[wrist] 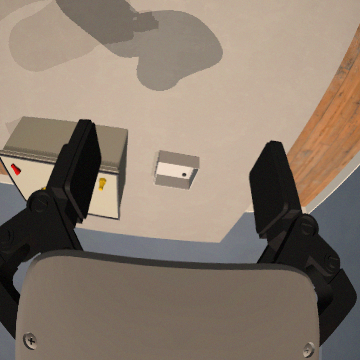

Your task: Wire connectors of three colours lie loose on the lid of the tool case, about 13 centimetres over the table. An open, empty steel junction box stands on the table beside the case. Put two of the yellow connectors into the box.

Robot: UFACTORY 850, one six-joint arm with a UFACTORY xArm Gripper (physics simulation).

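Note:
The steel junction box (176,170) stands on the table, near the middle of the view between my fingers; its inside shows a light floor with one dark round spot and no connectors. The tool case (111,142) is at the left, partly hidden by my left finger. On its pale lid lie a red connector (16,169) at the left and a yellow connector (102,183) just right of that finger. A small bit of yellow (44,189) shows at the finger's left edge. My gripper (179,146) is wide open and empty, high above the box and case.
The table (280,80) stretches around the box, with its near edge just beyond the case and box. Shadows of the arm fall on the table at the top. A wooden floor area (335,120) shows at the right, and a blue-grey floor lies below the table edge.

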